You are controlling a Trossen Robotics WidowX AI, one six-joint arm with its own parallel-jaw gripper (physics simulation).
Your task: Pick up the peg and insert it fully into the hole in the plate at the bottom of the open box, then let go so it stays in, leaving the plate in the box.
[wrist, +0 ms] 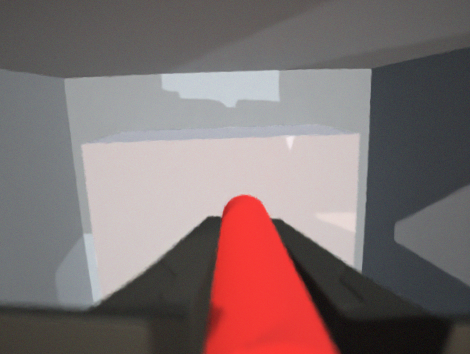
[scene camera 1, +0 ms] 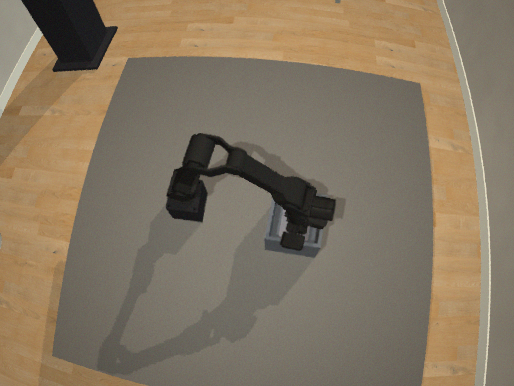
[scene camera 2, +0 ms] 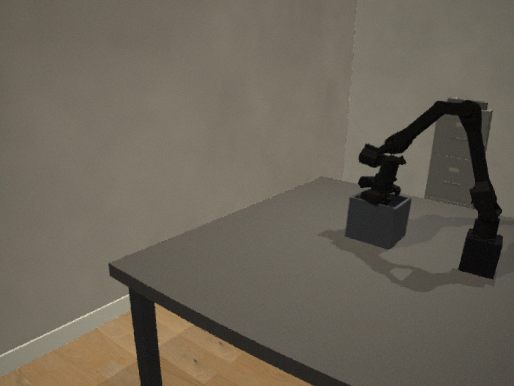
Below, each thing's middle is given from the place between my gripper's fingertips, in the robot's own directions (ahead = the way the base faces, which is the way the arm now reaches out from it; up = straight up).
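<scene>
Counted from my hand, the pale plate [wrist: 147,190] is 3 cm below, 1 cm to the left and 2 cm behind, while the red peg [wrist: 257,294] is 4 cm above and 1 cm ahead. My hand itself is 1 cm to the right of the grey-blue box [scene camera 2: 380,225] and 2 cm past it.
</scene>
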